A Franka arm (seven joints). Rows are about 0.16 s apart.
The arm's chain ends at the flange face. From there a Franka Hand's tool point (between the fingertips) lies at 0.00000 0.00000 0.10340 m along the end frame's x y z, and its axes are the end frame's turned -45 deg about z.
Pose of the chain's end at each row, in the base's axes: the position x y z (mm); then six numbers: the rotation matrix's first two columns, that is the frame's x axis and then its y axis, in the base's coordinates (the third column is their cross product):
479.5, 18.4, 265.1, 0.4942, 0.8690, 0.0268, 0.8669, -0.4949, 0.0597
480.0, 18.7, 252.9, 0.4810, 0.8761, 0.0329, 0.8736, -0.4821, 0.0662
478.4, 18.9, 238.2, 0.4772, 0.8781, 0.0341, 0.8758, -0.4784, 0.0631
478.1, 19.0, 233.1, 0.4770, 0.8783, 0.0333, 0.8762, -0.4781, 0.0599
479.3, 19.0, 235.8, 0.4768, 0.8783, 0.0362, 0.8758, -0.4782, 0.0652
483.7, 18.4, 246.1, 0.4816, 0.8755, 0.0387, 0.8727, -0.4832, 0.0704
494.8, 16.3, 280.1, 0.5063, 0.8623, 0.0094, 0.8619, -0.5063, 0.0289
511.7, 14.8, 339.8, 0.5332, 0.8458, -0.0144, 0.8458, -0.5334, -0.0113
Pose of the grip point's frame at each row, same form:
486.2, 17.8, 161.9, -0.2635, 0.9644, -0.0233, 0.9624, 0.2645, 0.0612
487.6, 18.4, 149.8, -0.2776, 0.9604, -0.0235, 0.9578, 0.2786, 0.0701
485.8, 18.9, 135.1, -0.2819, 0.9592, -0.0205, 0.9567, 0.2826, 0.0687
485.2, 19.1, 129.9, -0.2823, 0.9591, -0.0188, 0.9569, 0.2830, 0.0659
487.0, 19.1, 132.7, -0.2821, 0.9592, -0.0205, 0.9564, 0.2829, 0.0717
492.0, 18.4, 143.0, -0.2765, 0.9607, -0.0224, 0.9576, 0.2774, 0.0771
497.9, 15.6, 176.7, -0.2514, 0.9677, -0.0138, 0.9675, 0.2517, 0.0271
509.9, 14.2, 236.4, -0.2210, 0.9752, -0.0022, 0.9751, 0.2209, -0.0182

